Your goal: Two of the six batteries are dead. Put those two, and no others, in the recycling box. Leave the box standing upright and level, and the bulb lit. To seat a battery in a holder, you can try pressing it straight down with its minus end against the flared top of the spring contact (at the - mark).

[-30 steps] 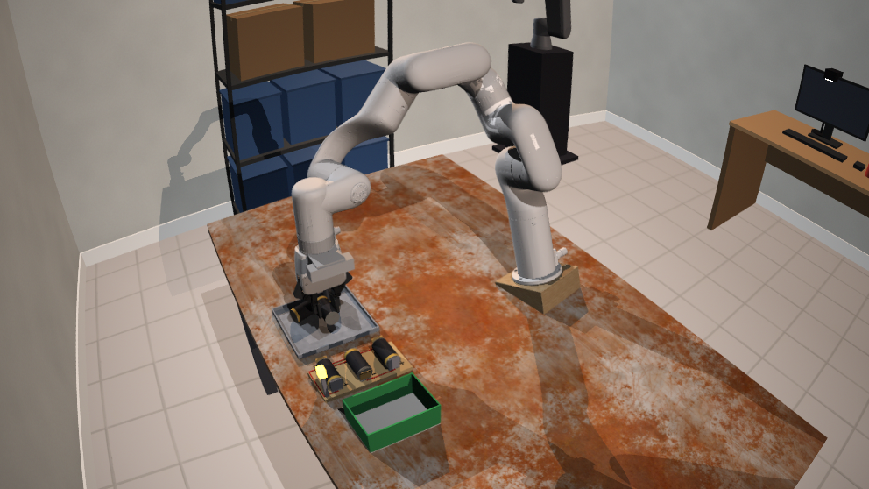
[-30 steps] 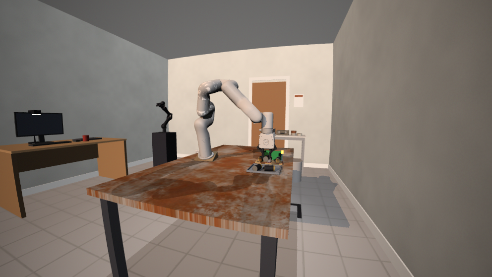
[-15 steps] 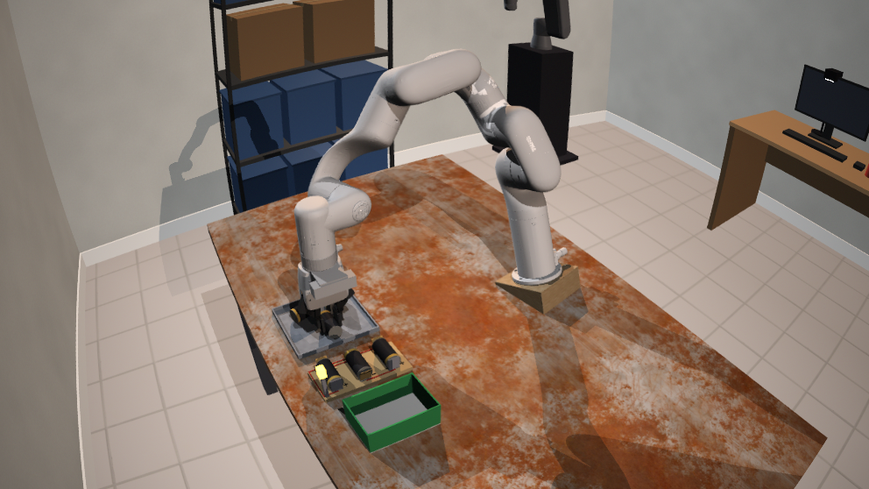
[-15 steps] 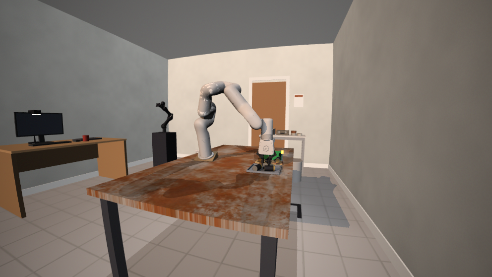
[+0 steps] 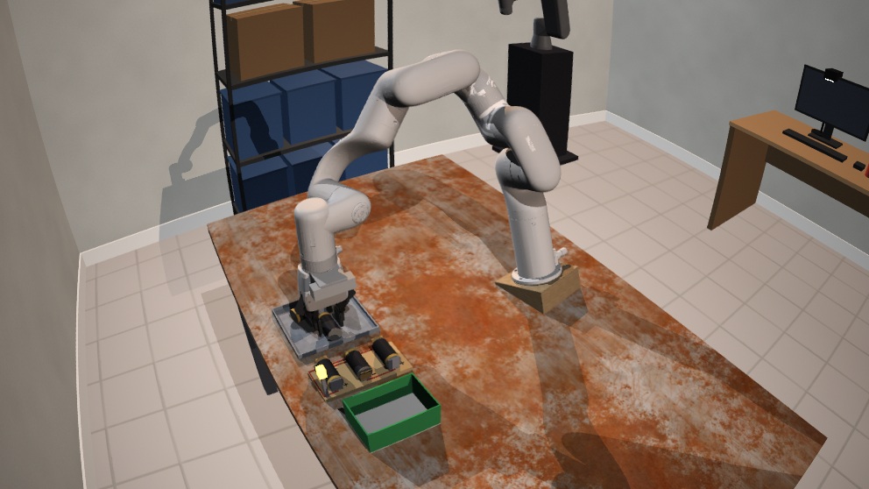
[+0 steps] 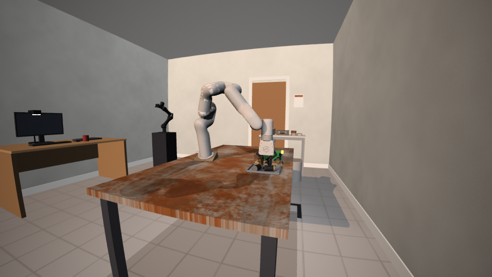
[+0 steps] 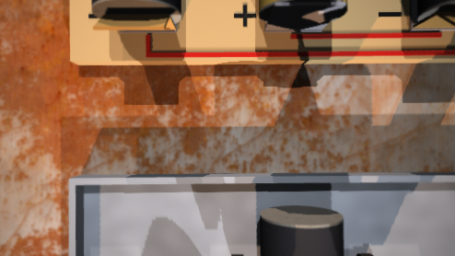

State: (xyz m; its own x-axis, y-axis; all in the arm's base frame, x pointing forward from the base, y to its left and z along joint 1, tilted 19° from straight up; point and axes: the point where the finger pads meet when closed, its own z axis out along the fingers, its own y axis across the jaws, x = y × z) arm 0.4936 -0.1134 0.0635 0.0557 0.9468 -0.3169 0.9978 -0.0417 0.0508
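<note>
The grey tray lies 40 mm to the right of my hand and 30 mm below it. From my hand the other things lie so: green recycling box: 290 mm to the left, 20 mm below, 20 mm ahead.
</note>
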